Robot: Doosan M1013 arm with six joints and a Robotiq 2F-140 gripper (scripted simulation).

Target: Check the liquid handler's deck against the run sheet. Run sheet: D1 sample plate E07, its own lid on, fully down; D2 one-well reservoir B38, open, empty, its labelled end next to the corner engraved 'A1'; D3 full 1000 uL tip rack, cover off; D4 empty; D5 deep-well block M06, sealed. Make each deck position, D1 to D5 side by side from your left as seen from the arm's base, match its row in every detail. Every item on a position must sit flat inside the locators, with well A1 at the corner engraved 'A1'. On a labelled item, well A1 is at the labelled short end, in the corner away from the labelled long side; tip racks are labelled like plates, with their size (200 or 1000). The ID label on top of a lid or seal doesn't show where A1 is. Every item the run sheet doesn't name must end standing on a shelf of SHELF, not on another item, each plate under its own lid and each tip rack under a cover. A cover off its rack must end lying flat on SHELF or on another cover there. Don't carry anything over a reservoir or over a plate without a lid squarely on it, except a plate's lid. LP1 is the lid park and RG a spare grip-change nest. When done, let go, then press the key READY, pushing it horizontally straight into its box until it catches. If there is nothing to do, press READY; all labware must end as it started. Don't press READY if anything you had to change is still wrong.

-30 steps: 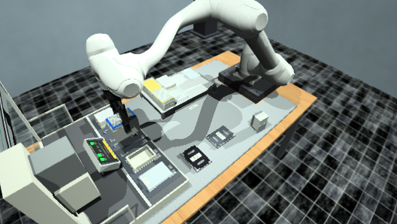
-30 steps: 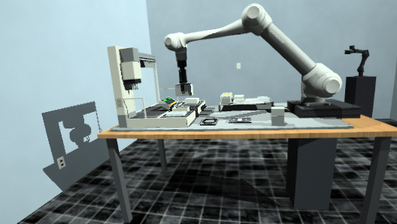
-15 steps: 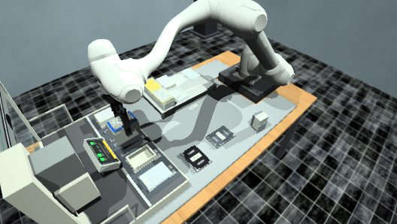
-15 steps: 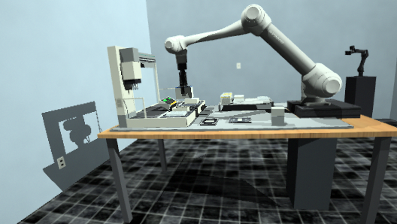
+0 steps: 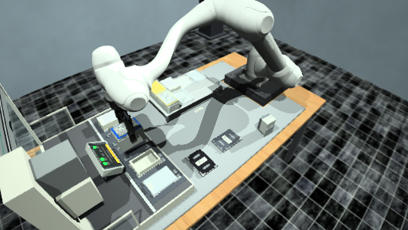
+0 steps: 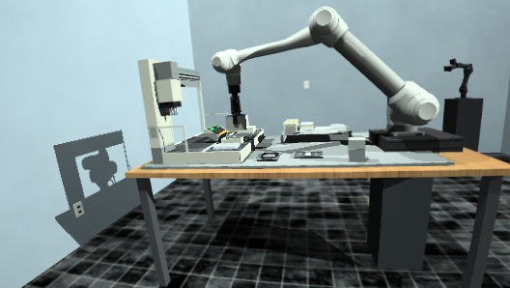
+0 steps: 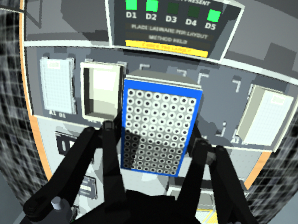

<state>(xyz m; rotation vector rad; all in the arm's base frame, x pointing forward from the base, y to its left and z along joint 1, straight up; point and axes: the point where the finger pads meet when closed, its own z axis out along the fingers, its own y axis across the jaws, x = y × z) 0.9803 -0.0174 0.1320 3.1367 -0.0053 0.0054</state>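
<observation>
My hand is 12 cm to the right of the one-well reservoir and 12 cm above it. Round my hand: clear cover (33 cm behind, 15 cm to the right, 6 cm below); blue-rimmed tip rack (1 cm to the right, 1 cm behind); white deep-well block (25 cm to the right, 11 cm below).
</observation>
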